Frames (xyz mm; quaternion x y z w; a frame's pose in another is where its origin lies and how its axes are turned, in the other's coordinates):
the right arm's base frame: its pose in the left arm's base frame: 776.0 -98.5 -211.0 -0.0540 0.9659 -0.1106 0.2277
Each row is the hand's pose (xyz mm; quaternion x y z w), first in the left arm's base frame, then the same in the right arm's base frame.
Working: the left arm's base frame: its pose in the right arm's base frame: 585.5 87.1 -553.2 0.0540 -0.9659 0.1106 0.2277

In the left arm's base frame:
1: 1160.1 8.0 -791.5 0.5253 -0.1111 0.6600 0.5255
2: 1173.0 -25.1 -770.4 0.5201 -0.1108 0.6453 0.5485
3: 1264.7 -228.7 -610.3 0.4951 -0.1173 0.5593 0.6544
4: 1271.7 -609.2 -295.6 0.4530 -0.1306 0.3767 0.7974
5: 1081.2 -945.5 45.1 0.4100 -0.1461 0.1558 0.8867
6: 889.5 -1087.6 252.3 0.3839 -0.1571 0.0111 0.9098
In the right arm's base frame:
1: -110.1 220.9 659.5 0.4772 0.5104 -0.7098 0.0890
2: -125.5 183.0 653.2 0.4630 0.5323 -0.7040 0.0816
3: -244.2 -57.5 593.6 0.3792 0.6343 -0.6716 0.0529
4: -326.2 -501.8 394.3 0.2032 0.7702 -0.6045 0.0107
5: -250.3 -898.8 74.8 0.0069 -0.8528 0.5217 0.0214
6: -146.3 -1075.6 -165.6 0.1432 -0.8727 0.4655 0.0335

